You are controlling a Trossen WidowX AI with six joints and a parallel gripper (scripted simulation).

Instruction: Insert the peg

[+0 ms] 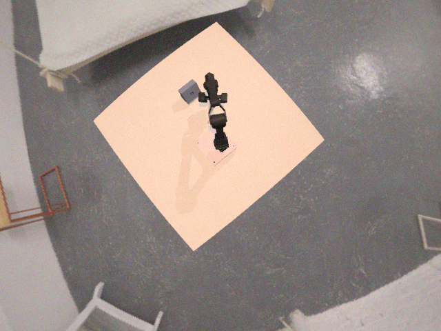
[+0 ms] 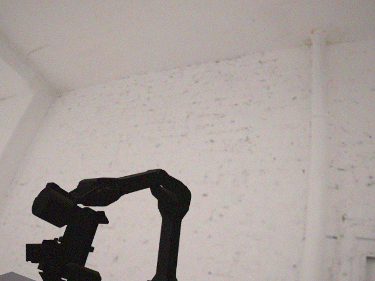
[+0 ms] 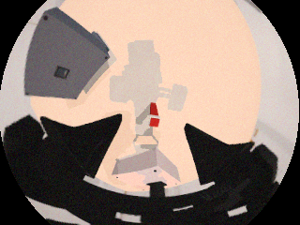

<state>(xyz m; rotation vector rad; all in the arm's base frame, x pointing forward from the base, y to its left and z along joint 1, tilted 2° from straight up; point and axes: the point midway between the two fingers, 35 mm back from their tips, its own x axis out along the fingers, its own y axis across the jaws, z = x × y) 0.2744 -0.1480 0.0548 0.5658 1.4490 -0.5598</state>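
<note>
Right now the red peg is 30 mm below my gripper tip. From my gripper tip the other things lie so: grey sloped panel 170 mm ahead, 80 mm to the left, 10 mm below.
</note>
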